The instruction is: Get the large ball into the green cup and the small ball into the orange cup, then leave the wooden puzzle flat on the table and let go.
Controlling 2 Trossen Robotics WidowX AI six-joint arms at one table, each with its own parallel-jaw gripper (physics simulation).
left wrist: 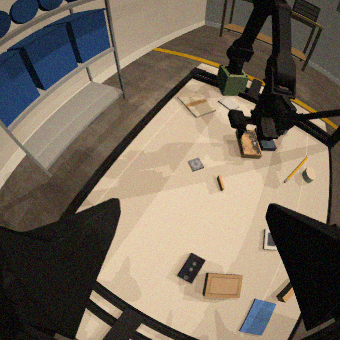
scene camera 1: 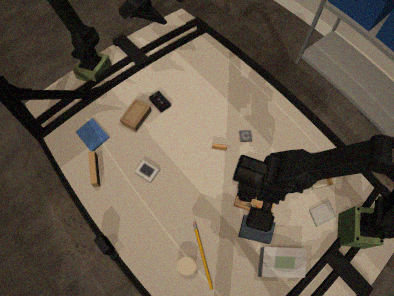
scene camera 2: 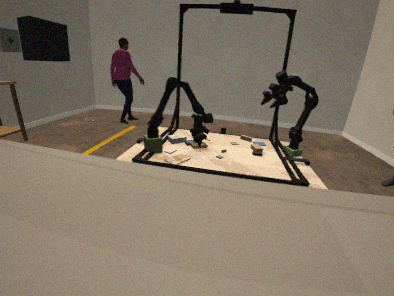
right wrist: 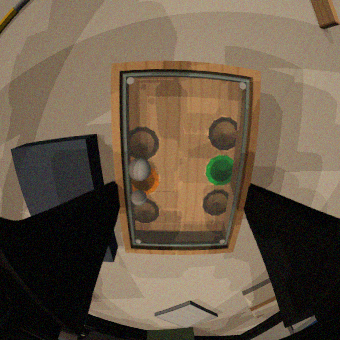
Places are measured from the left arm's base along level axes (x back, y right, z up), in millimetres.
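Pixels of known places: left gripper, between the fingertips: (left wrist: 197, 209) (scene camera 1: 174, 12) (scene camera 2: 265, 106); right gripper, between the fingertips: (left wrist: 247, 139) (scene camera 1: 259, 199) (scene camera 2: 197, 144) (right wrist: 183, 190); left arm's base, origin of its link: (scene camera 1: 90, 62) (scene camera 2: 293, 147); right arm's base, origin of its link: (left wrist: 233, 70) (scene camera 1: 369, 225) (scene camera 2: 152, 136).
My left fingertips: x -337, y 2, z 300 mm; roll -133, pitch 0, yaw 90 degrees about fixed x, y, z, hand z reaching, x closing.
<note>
Ahead of a thing's pixels: the offset from my left fingertips to its top centre. "*": to the spot under its first point.
The wooden puzzle @(dx -327, dy +235, dz -322 mm) (scene camera 1: 242, 203) (left wrist: 251, 156) (right wrist: 185, 65) is a rectangular box with a clear cover. My right gripper (scene camera 1: 254, 205) (scene camera 2: 200, 142) (right wrist: 183, 190) is shut on its long sides, low over the table; I cannot tell if it touches. In the right wrist view the large grey ball @(dx -329, dy +259, dz -332 mm) (right wrist: 139, 169) overlaps the upper left of the orange cup @(* dx -332, dy +249, dz -327 mm) (right wrist: 155, 181). The small ball @(dx -348, dy +259, dz -335 mm) (right wrist: 138, 197) is at the upper left edge of the lower left dark cup @(* dx -350, dy +253, dz -327 mm) (right wrist: 147, 212). The green cup @(* dx -324, dy +223, dz -326 mm) (right wrist: 209, 170), on the right, holds no visible ball. My left gripper (scene camera 2: 267, 99) (left wrist: 197, 209) is open and empty, high over the table's other end.
A dark blue box @(dx -359, dy +313, dz -333 mm) (right wrist: 57, 172) lies close beside the puzzle. A clear case @(dx -455, dy +381, dz -311 mm) (scene camera 1: 283, 262), a pencil @(dx -248, dy +429, dz -344 mm) (scene camera 1: 203, 255) and a round disc @(dx -218, dy +471, dz -325 mm) (scene camera 1: 186, 266) lie nearby. A brown box @(dx +91, dy +117, dz -323 mm) (scene camera 1: 135, 115), a black block @(dx +45, dy +41, dz -335 mm) (scene camera 1: 160, 101) and a blue piece @(dx +198, dy +225, dz -345 mm) (scene camera 1: 92, 134) lie toward the left arm.
</note>
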